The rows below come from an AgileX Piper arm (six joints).
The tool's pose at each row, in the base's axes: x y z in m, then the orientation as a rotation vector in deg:
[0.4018, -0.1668, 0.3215, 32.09, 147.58, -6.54]
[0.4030, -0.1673, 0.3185, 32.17, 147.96, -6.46]
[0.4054, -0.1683, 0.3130, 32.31, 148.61, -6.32]
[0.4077, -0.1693, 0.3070, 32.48, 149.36, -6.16]
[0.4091, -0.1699, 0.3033, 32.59, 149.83, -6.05]
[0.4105, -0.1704, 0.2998, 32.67, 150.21, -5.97]
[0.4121, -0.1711, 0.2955, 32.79, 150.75, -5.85]
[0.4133, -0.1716, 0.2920, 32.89, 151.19, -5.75]
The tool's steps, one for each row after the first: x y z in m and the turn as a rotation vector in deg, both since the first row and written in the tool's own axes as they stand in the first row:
[0.0003, 0.0000, 0.0033, 0.01, 0.39, 0.00]
[0.0007, -0.0001, 0.0093, 0.04, 1.06, 0.00]
[0.0015, -0.0002, 0.0158, 0.07, 1.83, 0.01]
[0.0020, -0.0003, 0.0198, 0.08, 2.32, 0.02]
[0.0024, -0.0002, 0.0235, 0.10, 2.71, 0.01]
[0.0030, -0.0003, 0.0281, 0.12, 3.27, 0.02]
[0.0035, -0.0003, 0.0318, 0.13, 3.72, 0.02]

